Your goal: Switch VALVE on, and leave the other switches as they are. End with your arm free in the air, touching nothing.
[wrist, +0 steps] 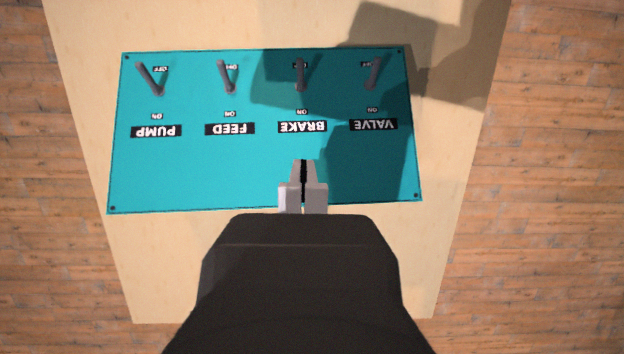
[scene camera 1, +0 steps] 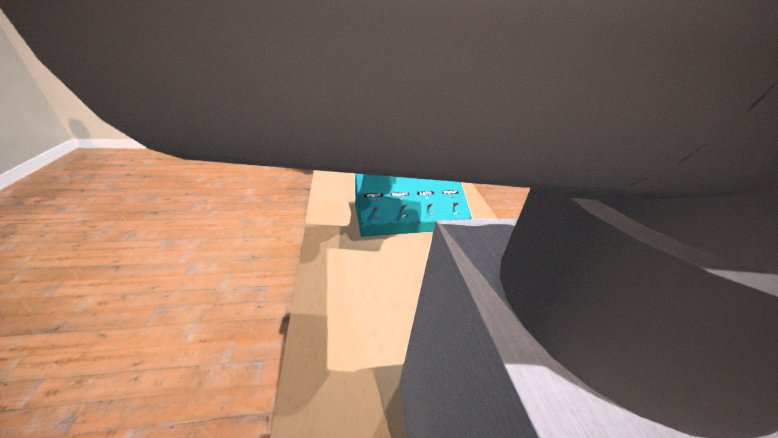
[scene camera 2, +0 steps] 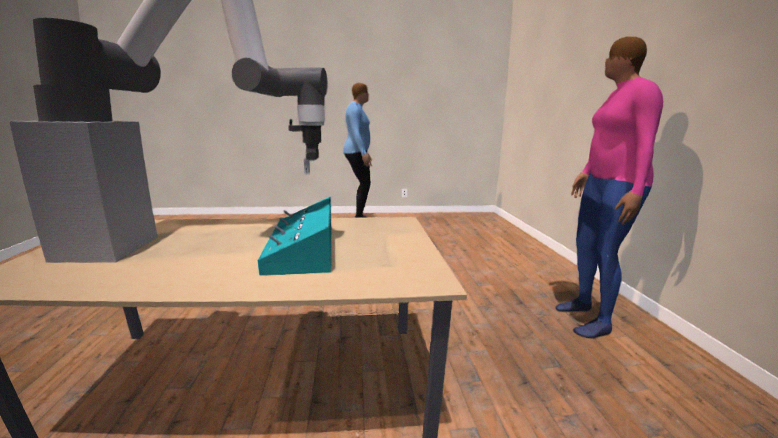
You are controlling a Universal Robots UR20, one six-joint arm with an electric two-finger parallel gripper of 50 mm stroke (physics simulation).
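Places are measured from the arm's base along level axes (x ahead, y left, z up), in centimetres.
Pixels of known places: gripper, fingertip midpoint: [wrist: 303, 172] [scene camera 2: 307, 173]; arm's base at its link origin: [scene camera 1: 617, 302] [scene camera 2: 77, 121].
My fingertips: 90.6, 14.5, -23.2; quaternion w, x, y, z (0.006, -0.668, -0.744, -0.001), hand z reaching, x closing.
For each thing: its top centre in the pictures, then the offset to it from my fingertips, as dx, dy, dz. Level surfaces: height alone.
- VALVE lever at its top centre: [wrist: 378, 69] -12.8, +10.1, -18.5
- BRAKE lever at its top centre: [wrist: 300, 70] -10.8, -1.8, -18.5
- FEED lever at its top centre: [wrist: 220, 72] -8.9, -13.6, -18.5
- PUMP lever at its top centre: [wrist: 138, 75] -6.9, -25.4, -18.5
- BRAKE label at its top centre: [wrist: 302, 126] -2.7, -0.4, -18.9
- wooden table at its surface level: dz -31.5
The teal switch panel [scene camera 1: 391, 225] [scene camera 2: 304, 253] [wrist: 200, 170] slopes up from the table. In the wrist view the VALVE lever [wrist: 373, 73] is at the right, tilted toward its OFF label. The BRAKE lever [wrist: 300, 74], FEED lever [wrist: 225, 76] and PUMP lever [wrist: 149, 78] also tilt toward OFF. The VALVE lever [scene camera 1: 375, 210] is leftmost in scene camera 1. My gripper [scene camera 2: 307, 173] [wrist: 303, 172] is shut and empty, pointing down in the air above the panel, apart from the levers. In the wrist view its tips overlie the panel's label side, below the BRAKE label [wrist: 302, 126]. Scene camera 1 hides my gripper.
The panel stands on the wooden table [scene camera 1: 375, 304] [scene camera 2: 217, 282] [wrist: 165, 280]. The grey pedestal [scene camera 1: 451, 315] [scene camera 2: 81, 190] carries the arm's base. A person in pink [scene camera 2: 626, 136] stands right of the table; a person in blue [scene camera 2: 356, 127] stands behind it. Arm shadows cross the panel.
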